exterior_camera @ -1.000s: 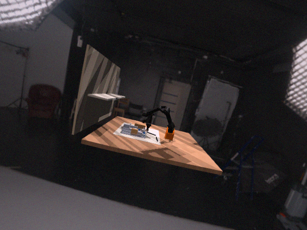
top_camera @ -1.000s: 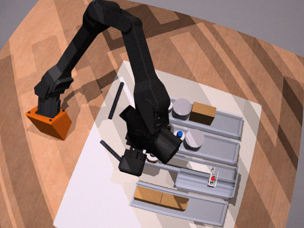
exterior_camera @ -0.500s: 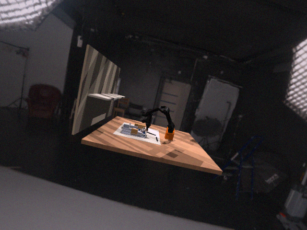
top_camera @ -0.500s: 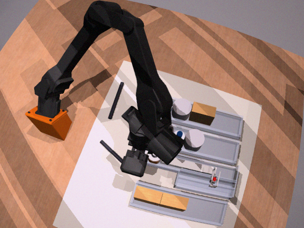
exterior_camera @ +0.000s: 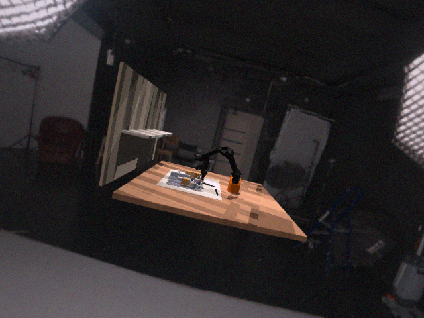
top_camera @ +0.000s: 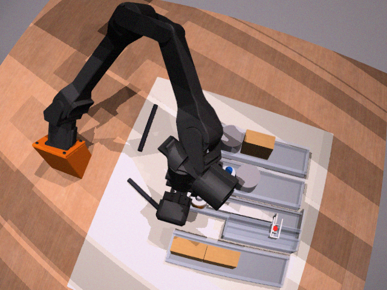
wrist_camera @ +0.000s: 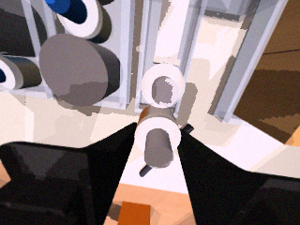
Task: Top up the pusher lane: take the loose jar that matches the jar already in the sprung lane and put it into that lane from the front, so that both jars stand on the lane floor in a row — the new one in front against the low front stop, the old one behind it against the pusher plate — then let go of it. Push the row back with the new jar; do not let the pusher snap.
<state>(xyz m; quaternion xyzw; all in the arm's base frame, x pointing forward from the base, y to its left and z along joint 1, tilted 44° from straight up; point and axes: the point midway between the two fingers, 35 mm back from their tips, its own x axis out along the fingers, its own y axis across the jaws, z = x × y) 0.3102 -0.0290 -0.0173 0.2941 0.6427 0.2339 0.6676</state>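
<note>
Right now the sprung lane is 180 mm ahead of my gripper tip, 30 mm to the right of it and 40 mm below it. Round my gripper tip: red dot 230 mm ahead, 50 mm to the right, 10 mm above.
</note>
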